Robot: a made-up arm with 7 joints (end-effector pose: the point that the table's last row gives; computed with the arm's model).
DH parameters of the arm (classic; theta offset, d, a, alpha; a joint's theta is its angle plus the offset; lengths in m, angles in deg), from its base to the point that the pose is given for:
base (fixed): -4.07 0 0 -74.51
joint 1: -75.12 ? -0.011 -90
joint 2: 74 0 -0.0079 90
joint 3: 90 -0.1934 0.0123 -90
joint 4: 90 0.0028 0.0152 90
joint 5: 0 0.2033 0 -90
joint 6: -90 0 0.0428 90
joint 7: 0 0 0 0
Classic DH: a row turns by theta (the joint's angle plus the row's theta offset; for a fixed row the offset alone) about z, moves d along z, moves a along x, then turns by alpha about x.
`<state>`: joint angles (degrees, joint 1 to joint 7).
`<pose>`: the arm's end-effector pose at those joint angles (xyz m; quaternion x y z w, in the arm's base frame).
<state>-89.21 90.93 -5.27 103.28 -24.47 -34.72 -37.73</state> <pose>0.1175 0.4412 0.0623 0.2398 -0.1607 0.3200 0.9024</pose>
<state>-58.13 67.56 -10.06 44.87 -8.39 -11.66 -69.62</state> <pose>0.3284 0.2919 0.0202 0.4219 0.1653 -0.3555 0.8175</pose>
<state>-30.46 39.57 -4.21 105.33 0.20 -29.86 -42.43</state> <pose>0.0851 0.3058 -0.3229 0.1101 0.5408 -0.1514 0.8201</pose>
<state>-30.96 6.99 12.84 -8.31 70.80 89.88 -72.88</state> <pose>0.2638 0.1158 -0.1209 -0.0123 0.5373 0.0420 0.8423</pose>
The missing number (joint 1, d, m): 0.0301
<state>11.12 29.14 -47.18 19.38 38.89 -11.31 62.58</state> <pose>0.0049 0.0278 -0.3692 0.4622 -0.0242 -0.0982 0.8810</pose>
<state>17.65 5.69 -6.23 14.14 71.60 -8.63 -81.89</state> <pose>0.0663 0.0533 -0.3562 0.2525 0.5501 -0.7027 0.3739</pose>
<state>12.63 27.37 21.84 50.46 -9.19 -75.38 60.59</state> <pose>0.0017 0.2667 -0.3040 0.2151 -0.1829 0.6189 0.7330</pose>
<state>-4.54 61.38 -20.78 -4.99 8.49 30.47 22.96</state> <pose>0.2111 0.1732 -0.2097 0.6318 0.1909 0.0630 0.7486</pose>
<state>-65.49 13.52 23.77 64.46 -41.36 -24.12 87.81</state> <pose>0.4008 0.1002 -0.1656 -0.3413 0.1702 0.7629 0.5220</pose>
